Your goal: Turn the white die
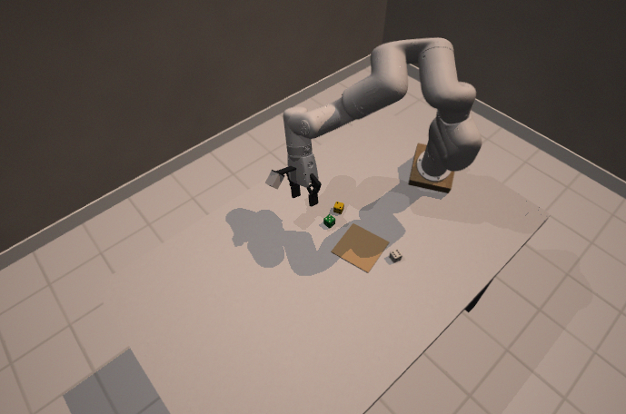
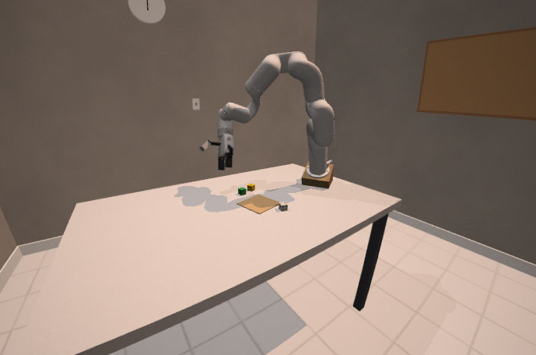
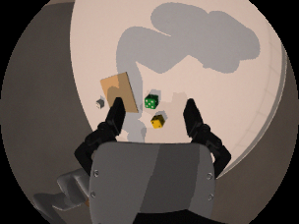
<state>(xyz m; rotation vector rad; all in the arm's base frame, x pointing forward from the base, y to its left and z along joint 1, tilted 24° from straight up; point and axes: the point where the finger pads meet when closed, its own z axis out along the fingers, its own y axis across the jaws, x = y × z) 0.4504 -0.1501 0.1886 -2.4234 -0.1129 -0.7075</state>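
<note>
Now: the yellow die 130 mm behind my hand, 20 mm to the left of it and 120 mm below it. Round my hand: green die 70 mm behind, 50 mm to the left, 120 mm below; then white die 160 mm behind, 280 mm to the left, 120 mm below; then mat 90 mm behind, 180 mm to the left, 130 mm below.
</note>
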